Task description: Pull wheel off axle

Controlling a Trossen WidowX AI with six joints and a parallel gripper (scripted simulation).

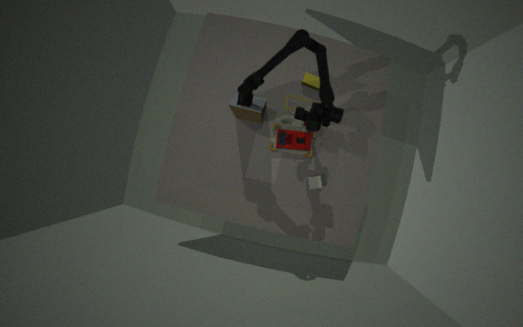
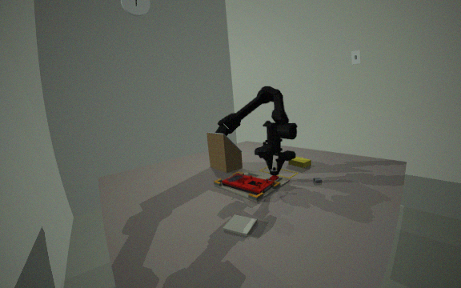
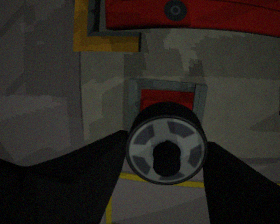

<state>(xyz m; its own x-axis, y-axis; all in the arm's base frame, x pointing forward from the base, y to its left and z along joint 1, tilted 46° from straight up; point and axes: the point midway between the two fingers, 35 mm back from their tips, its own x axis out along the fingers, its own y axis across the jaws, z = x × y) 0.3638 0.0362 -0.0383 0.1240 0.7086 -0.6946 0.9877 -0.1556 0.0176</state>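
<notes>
Now: gripper tip 1 cm above the axle. The rest, counted from my gripper tip: yellow block 26 cm to the left, 3 cm below, 1 cm ahead; then white tile 34 cm to the right, 10 cm ahead, 4 cm below.
</notes>
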